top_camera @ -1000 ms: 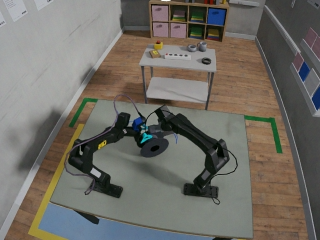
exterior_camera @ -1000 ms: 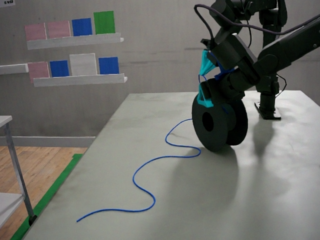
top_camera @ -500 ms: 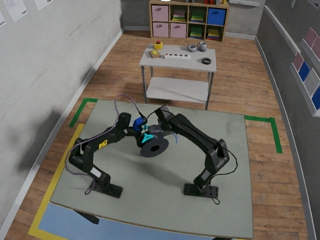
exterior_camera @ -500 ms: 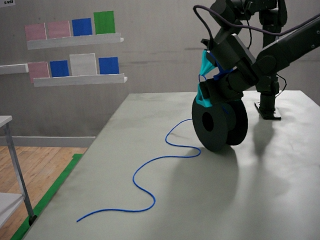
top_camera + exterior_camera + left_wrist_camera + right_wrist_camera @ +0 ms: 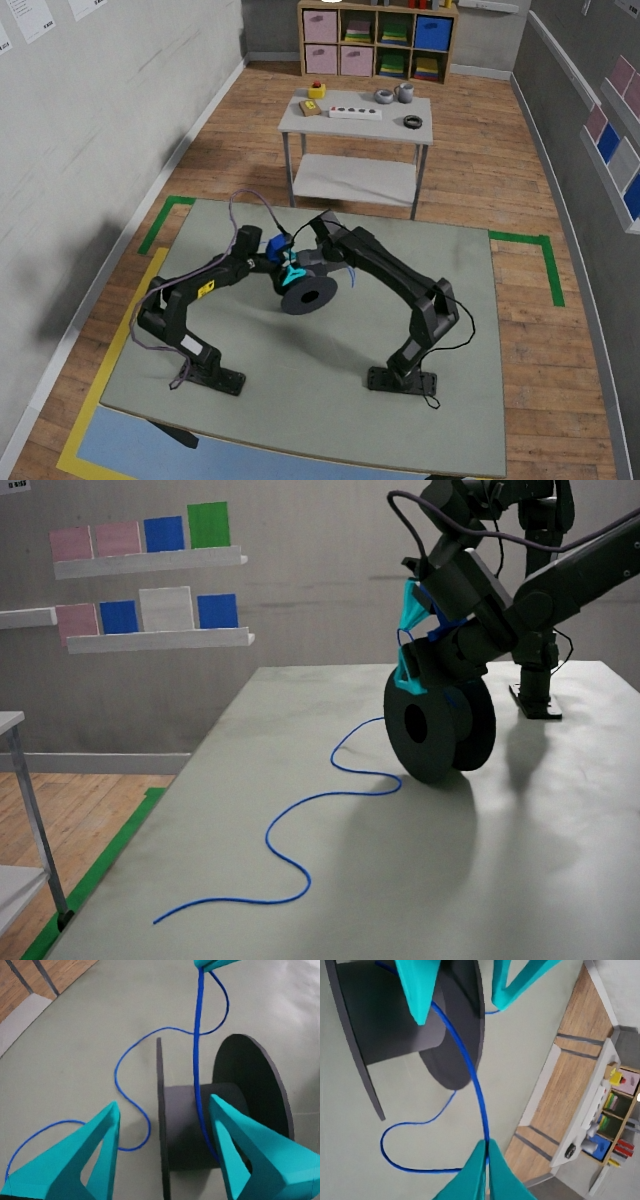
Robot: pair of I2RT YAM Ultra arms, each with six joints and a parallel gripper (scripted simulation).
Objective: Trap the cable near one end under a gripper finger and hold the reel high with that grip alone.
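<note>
My left hand is 30 mm past the dark reel, 20 mm to the left of it and 70 mm above it.
Right now the dark reel is 3 cm behind my right hand, 7 cm to the left of it and 13 cm below it.
</note>
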